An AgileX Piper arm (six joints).
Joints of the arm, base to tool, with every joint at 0 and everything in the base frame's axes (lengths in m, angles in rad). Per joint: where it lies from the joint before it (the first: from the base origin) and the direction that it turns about. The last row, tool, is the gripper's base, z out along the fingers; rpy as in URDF.
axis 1: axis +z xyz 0 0 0.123
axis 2: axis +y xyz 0 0 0
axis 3: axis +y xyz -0.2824 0 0.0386
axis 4: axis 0.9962 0 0.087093 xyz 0.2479 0 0.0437
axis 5: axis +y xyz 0 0 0
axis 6: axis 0.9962 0 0.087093 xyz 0.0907 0 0.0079
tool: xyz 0 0 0 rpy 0 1.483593 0
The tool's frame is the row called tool.
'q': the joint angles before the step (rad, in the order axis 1, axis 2, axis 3, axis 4, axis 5, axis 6). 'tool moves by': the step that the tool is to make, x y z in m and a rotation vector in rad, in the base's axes. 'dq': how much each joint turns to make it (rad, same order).
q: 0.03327, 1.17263, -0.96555, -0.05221, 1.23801, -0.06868
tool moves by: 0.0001, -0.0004, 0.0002, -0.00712, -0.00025, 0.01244
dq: -0.00006, 0.00008, -0.00072, -0.00456, -0.00001, -0.01225
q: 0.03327, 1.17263, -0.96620, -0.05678, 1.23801, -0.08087
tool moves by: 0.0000, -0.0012, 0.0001, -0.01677, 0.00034, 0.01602
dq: -0.00012, -0.00018, 0.00002, -0.01369, 0.00016, -0.01489
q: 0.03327, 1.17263, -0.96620, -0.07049, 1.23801, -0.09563
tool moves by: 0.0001, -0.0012, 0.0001, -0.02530, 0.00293, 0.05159
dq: 0.00020, 0.00018, -0.00015, -0.01447, 0.00000, -0.05097
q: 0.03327, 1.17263, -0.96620, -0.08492, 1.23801, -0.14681
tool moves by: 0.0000, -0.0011, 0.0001, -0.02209, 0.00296, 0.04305
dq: 0.00009, -0.00017, 0.00013, -0.01304, 0.00007, -0.04255
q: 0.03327, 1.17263, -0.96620, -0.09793, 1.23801, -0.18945
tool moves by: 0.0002, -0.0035, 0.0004, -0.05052, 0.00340, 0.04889
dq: 0.00001, 0.00013, -0.00004, -0.04104, -0.00008, -0.04531
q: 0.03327, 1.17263, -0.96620, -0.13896, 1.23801, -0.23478
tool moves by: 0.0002, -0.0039, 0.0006, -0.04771, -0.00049, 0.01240
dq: 0.00026, -0.00002, 0.00018, -0.04658, -0.00010, -0.00682
